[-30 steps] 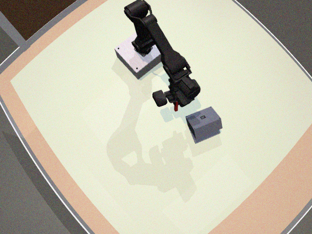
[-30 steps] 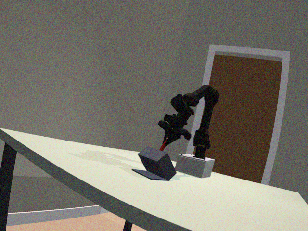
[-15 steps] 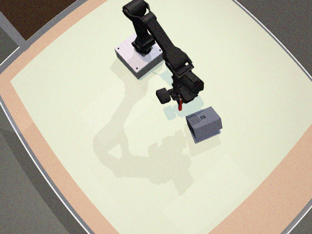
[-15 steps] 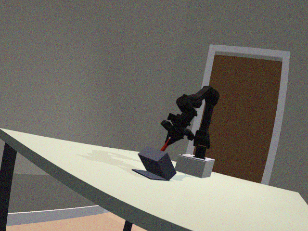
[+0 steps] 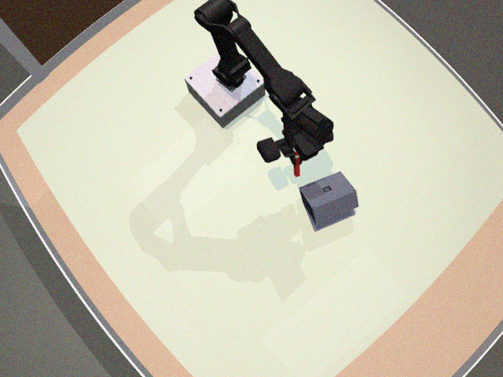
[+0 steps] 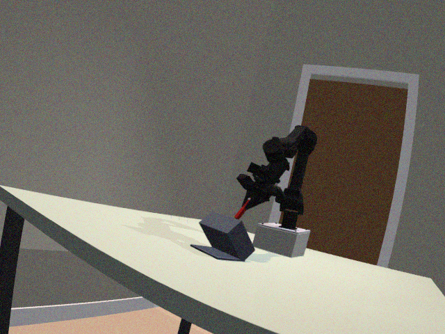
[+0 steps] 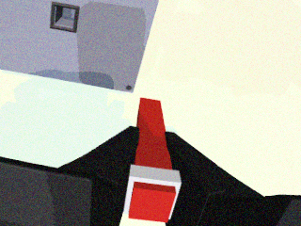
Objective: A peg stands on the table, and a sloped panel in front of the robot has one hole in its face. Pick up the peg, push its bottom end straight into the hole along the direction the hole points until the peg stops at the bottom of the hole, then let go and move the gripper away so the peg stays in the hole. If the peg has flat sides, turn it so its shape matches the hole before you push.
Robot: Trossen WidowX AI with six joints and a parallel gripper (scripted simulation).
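Right now my gripper tip is 11 cm short of the grey sloped panel, 1 cm to the right of it and 9 cm above it. Also, from my gripper tip: flat foot plate: 13 cm ahead, 14 cm below; then red square peg: 1 cm behind, 1 cm to the left, 1 cm above.
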